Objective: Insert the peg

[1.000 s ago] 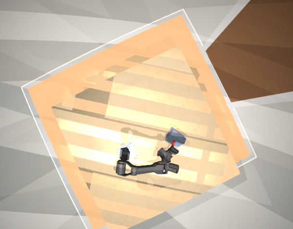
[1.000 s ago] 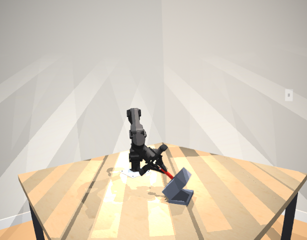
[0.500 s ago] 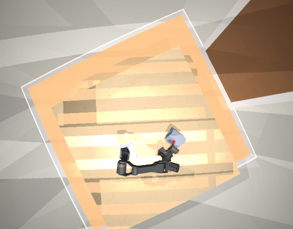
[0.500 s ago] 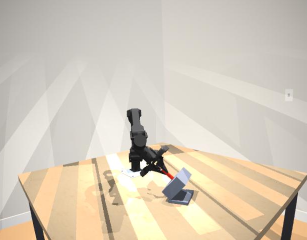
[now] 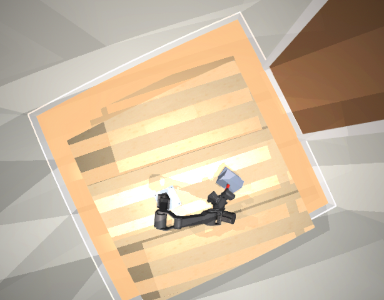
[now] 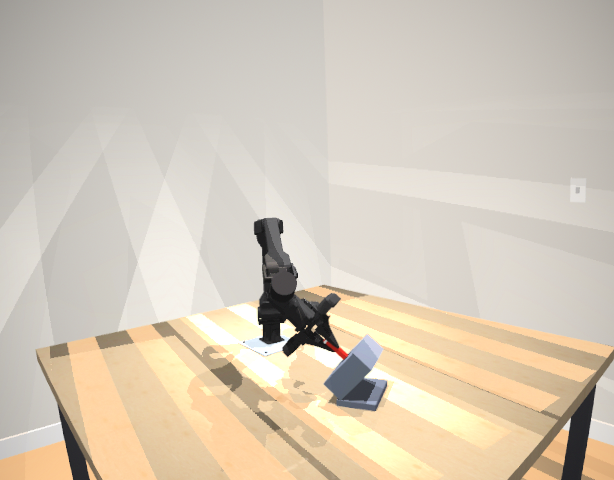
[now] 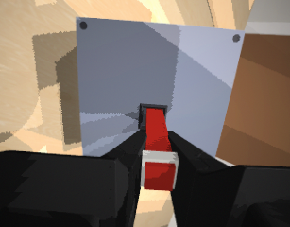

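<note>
Right now the grey-blue sloped panel is 3 cm ahead of my gripper tip, 2 cm to the left of it and 4 cm below it. From my gripper tip the other things lie so: red peg 1 cm behind, 1 cm to the right, 1 cm above.
</note>
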